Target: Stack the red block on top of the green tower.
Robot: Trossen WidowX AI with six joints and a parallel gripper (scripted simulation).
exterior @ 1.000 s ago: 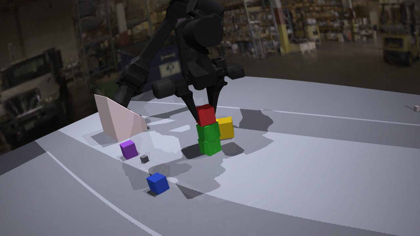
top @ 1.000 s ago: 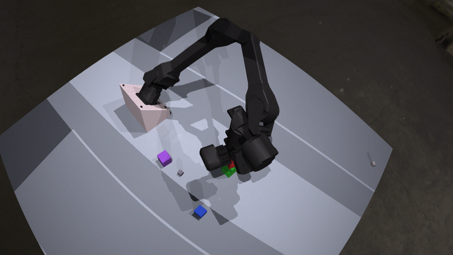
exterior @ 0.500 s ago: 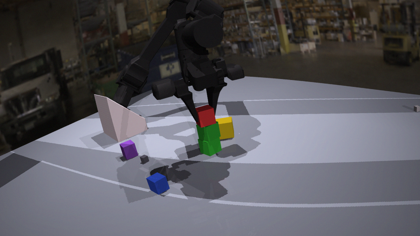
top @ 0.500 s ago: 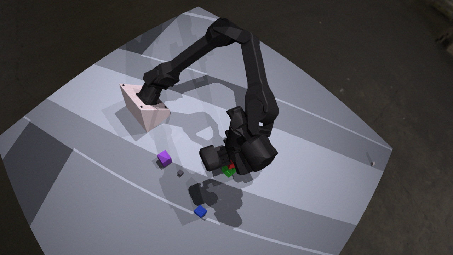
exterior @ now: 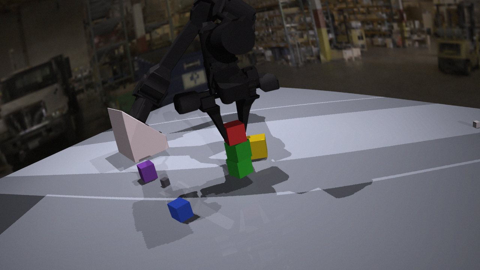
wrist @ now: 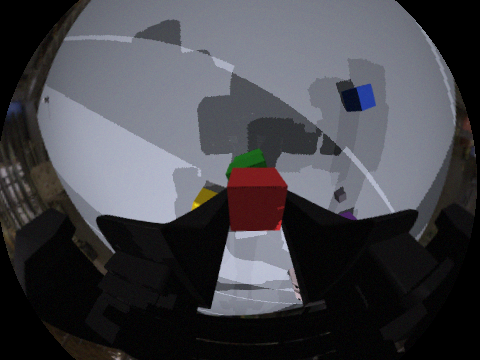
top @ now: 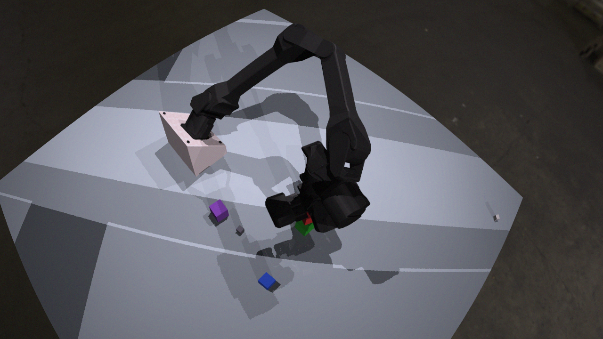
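Right now my gripper tip is 1 cm below the red block. Also, from my gripper tip: blue cube: 17 cm to the right, 6 cm below, 3 cm ahead; small grey cube: 12 cm to the right, 10 cm behind, 7 cm below; yellow cube: 8 cm to the left, 6 cm below, 3 cm behind.
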